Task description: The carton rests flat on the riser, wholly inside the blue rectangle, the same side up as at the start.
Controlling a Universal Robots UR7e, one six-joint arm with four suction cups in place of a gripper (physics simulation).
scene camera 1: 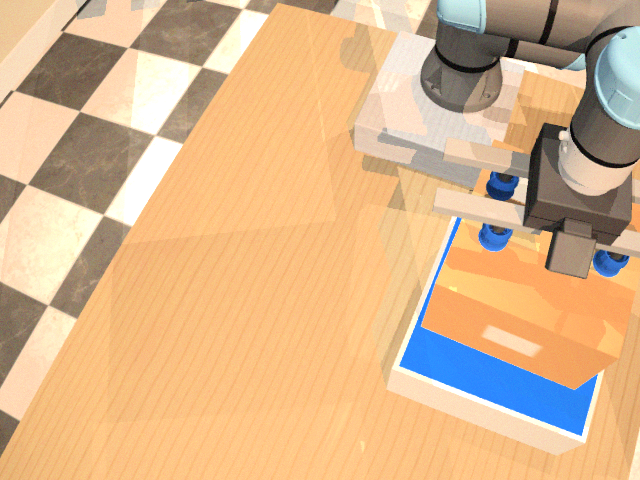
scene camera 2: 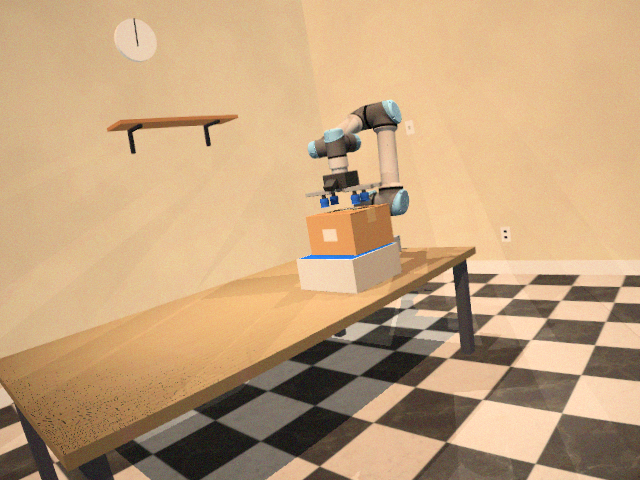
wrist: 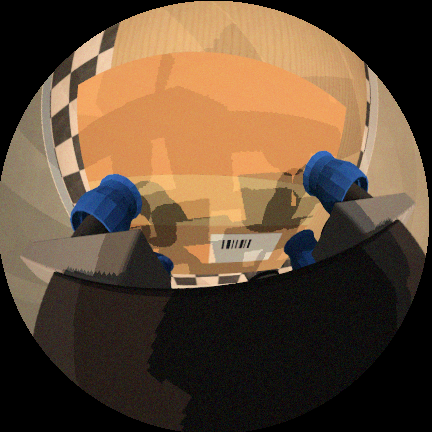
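Note:
The orange-brown carton [scene camera 1: 465,315] [scene camera 2: 330,242] [wrist: 210,110] stands upright and flat on the white riser [scene camera 1: 475,410] [scene camera 2: 328,274]. The blue rectangle [scene camera 1: 491,377] [scene camera 2: 325,256] shows as a wide strip before the carton's front and narrow strips along its left and right sides; its far edge is hidden. A white barcode label [wrist: 245,247] is on the carton's top. My gripper [scene camera 1: 556,222] [scene camera 2: 344,199] [wrist: 225,225] hangs just above the carton, its four blue cups pointing down. A thin gap shows between cups and carton in scene camera 2, so it is open, holding nothing.
The riser stands on the wooden table [scene camera 1: 232,310] [scene camera 2: 180,330]. The arm's grey base block [scene camera 1: 382,142] is behind the riser. A wall shelf [scene camera 2: 173,121] and a clock [scene camera 2: 135,40] are on the wall, away from the arm.

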